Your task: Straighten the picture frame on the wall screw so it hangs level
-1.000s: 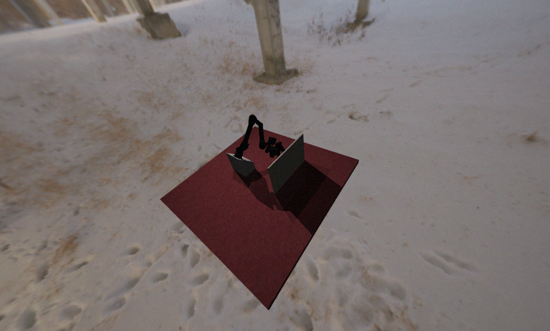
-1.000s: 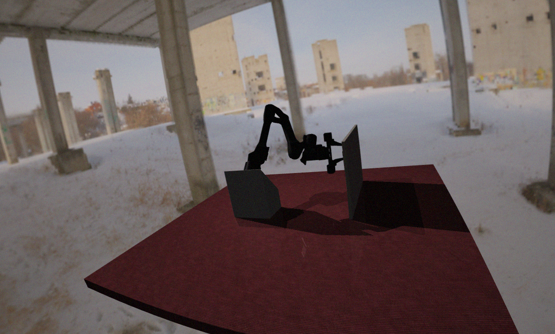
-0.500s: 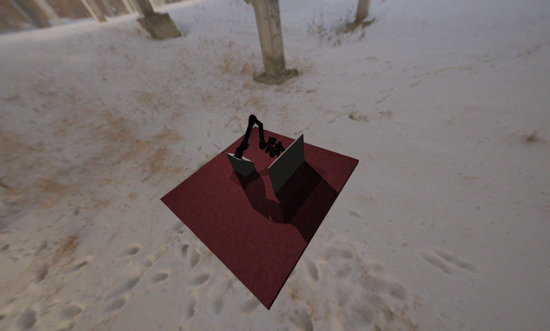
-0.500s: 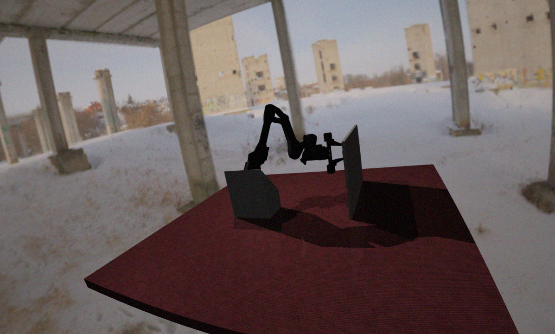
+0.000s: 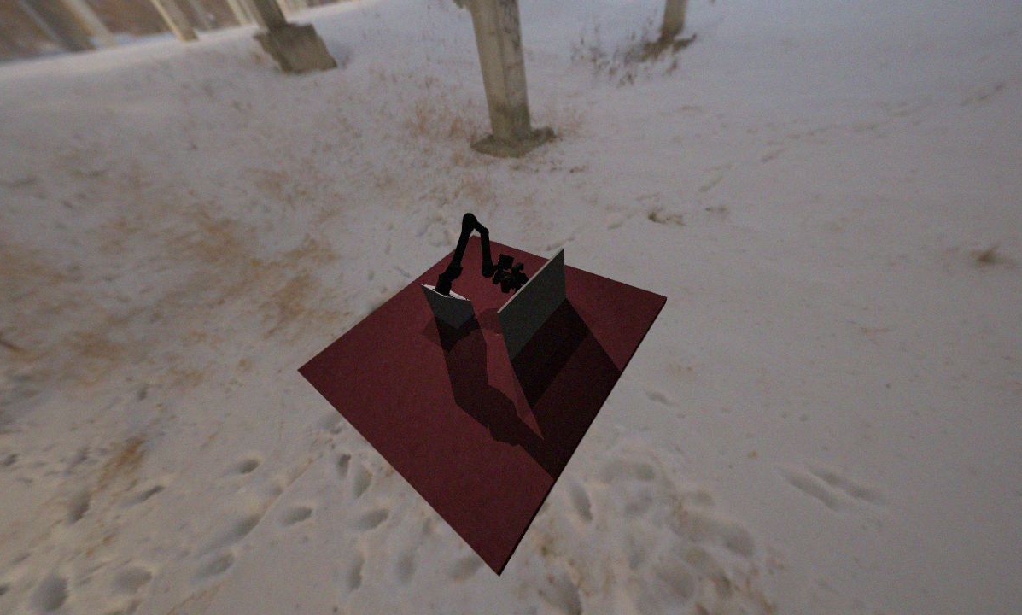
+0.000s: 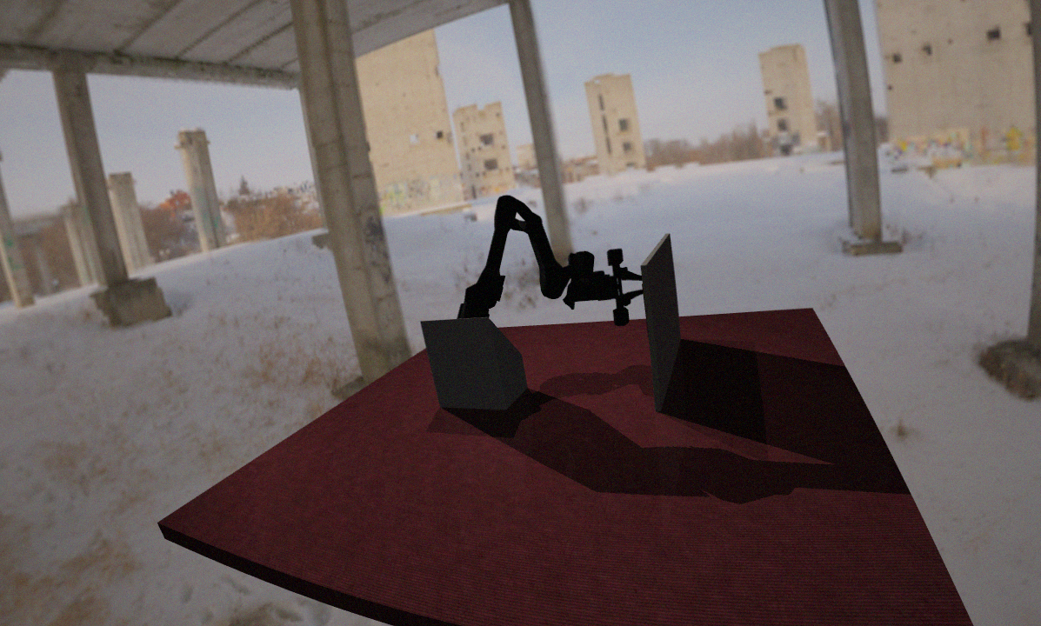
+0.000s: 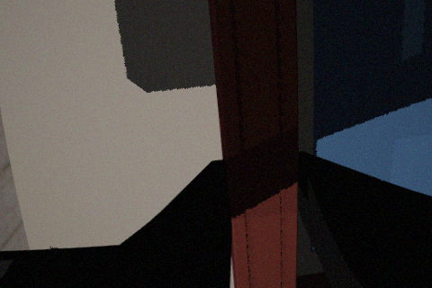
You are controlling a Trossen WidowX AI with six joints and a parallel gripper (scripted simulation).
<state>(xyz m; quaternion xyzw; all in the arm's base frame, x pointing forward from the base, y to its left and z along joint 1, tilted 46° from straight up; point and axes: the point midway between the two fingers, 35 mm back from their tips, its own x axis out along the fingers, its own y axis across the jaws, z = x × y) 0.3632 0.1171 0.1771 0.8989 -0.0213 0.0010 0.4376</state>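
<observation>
Right now my gripper tip is 10 mm short of the picture frame, 10 mm to the left of it and 50 mm above it. Also, from my gripper tip: wall panel (20 mm ahead, 30 mm to the right, 60 mm below).
</observation>
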